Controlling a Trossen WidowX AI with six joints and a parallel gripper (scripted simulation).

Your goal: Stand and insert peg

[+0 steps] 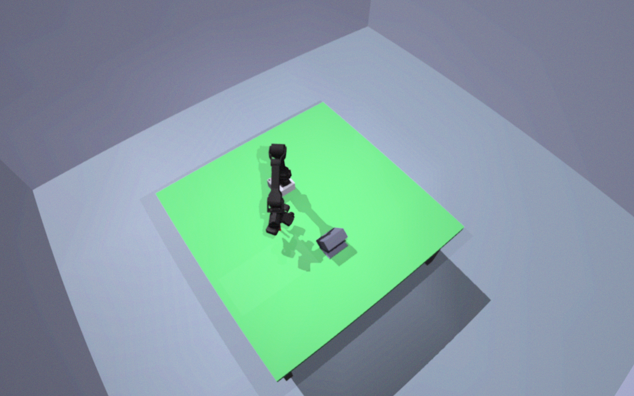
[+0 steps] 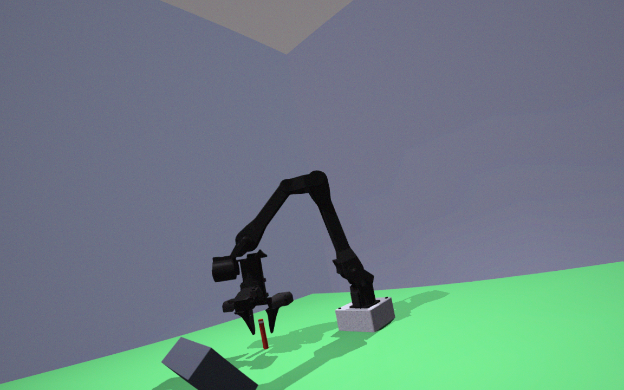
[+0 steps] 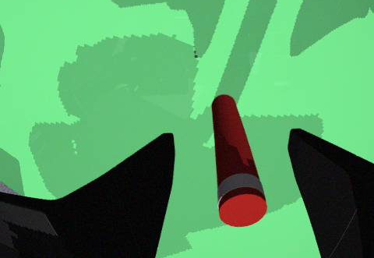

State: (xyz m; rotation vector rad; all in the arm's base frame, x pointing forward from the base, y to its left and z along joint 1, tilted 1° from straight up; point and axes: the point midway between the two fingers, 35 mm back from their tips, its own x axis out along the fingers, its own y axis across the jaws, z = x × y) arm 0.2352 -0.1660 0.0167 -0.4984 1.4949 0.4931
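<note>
Now: the grey sloped panel 22 cm ahead of my gripper tip, 19 cm to the left of it and 2 cm above it. Also, from my gripper tip: red peg: 2 cm above.
</note>
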